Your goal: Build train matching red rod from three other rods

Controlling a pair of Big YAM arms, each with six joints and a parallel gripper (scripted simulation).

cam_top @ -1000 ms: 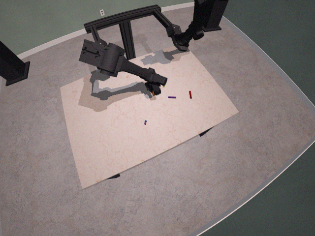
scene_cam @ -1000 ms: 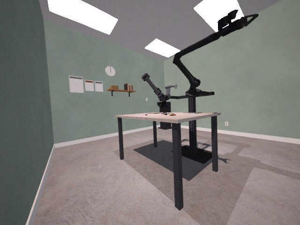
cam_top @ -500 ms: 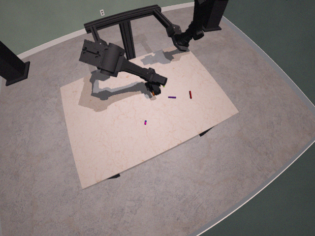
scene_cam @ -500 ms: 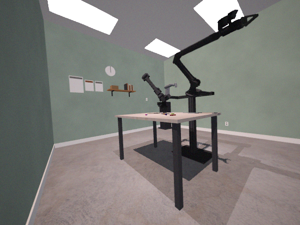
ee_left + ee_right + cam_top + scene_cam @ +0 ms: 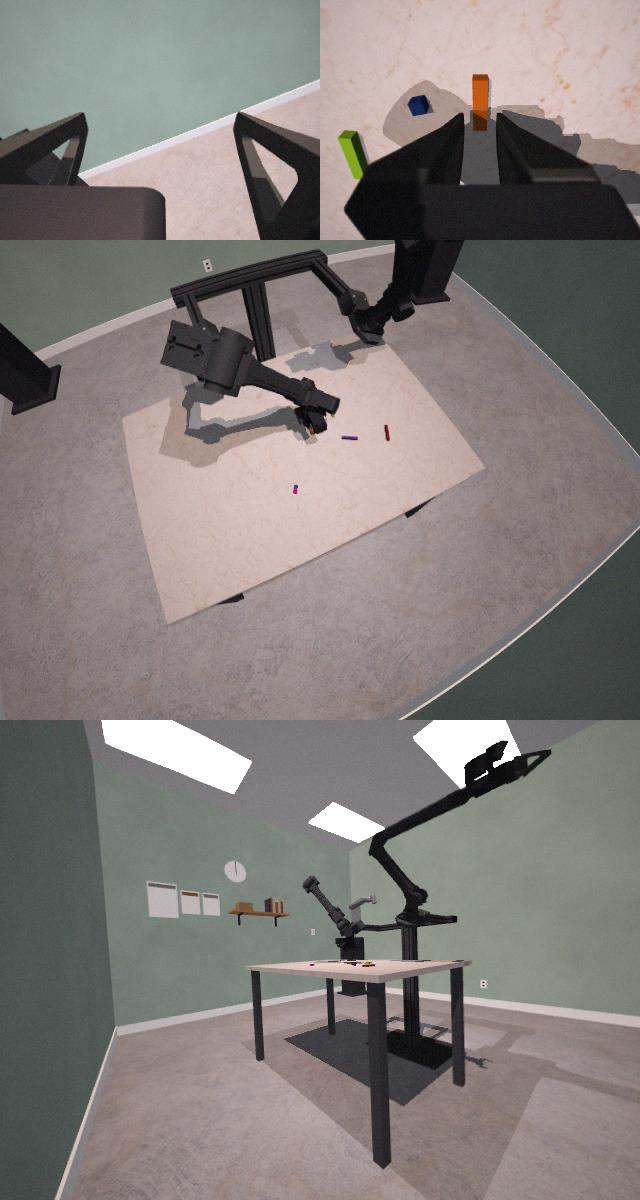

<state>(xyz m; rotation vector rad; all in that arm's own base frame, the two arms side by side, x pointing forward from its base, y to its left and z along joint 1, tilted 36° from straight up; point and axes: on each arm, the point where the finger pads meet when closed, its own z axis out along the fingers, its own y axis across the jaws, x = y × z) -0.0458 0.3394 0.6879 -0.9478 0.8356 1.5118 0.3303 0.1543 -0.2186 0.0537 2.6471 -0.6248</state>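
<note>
Now: the orange rod 2 cm below my right hand. Round my right hand: purple rod 9 cm ahead, 13 cm to the left, 2 cm below; magenta rod 22 cm ahead, 13 cm to the right, 2 cm below; lime rod 5 cm behind, 11 cm to the left, 2 cm below.
</note>
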